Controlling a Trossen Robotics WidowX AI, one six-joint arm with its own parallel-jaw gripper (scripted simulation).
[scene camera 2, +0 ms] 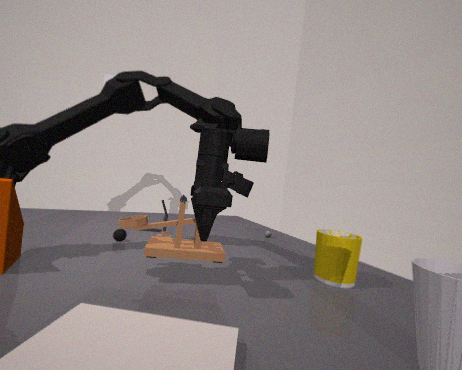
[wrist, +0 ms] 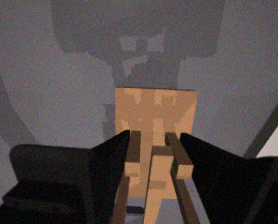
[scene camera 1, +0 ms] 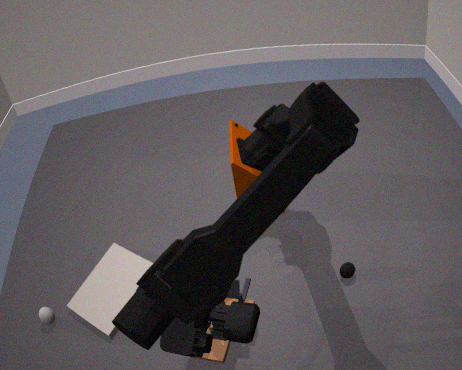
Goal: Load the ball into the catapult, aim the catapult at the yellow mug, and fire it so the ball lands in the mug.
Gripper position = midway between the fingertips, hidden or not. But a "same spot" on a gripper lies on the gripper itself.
gripper: scene camera 2 202, 238; wrist; scene camera 1
yellow mug: scene camera 2 337, 253; not seen in the wrist view (out of frame); not seen in scene camera 1 (out of frame)
same spot on gripper: (scene camera 1: 217, 330) = (wrist: 64, 187)
